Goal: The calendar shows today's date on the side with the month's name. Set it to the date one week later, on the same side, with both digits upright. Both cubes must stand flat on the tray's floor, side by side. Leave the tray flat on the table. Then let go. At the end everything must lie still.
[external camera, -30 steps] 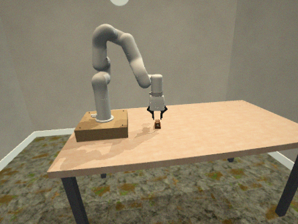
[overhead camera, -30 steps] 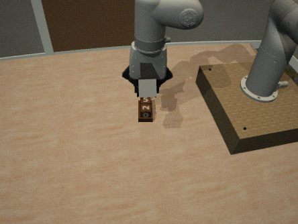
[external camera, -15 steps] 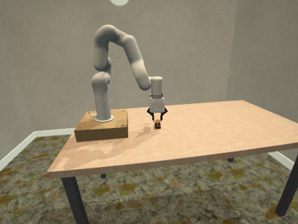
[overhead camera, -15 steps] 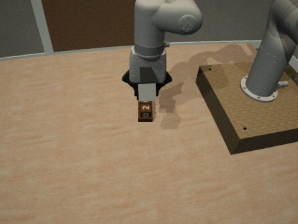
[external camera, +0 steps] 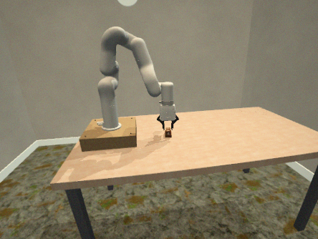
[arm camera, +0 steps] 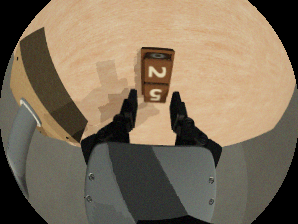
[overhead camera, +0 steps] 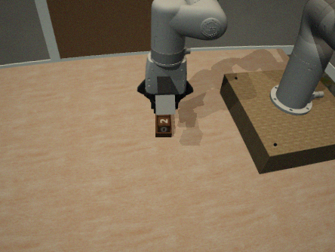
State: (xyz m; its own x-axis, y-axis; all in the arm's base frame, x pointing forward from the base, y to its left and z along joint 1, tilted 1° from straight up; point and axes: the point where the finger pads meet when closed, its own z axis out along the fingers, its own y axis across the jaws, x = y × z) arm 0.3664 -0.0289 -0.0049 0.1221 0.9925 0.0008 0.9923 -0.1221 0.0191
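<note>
My hand is 4 cm above the cube, 3 cm to the right of it and 1 cm short of it. The rest, counted from my hand: brown tray: 6 cm below, 2 cm to the left.
</note>
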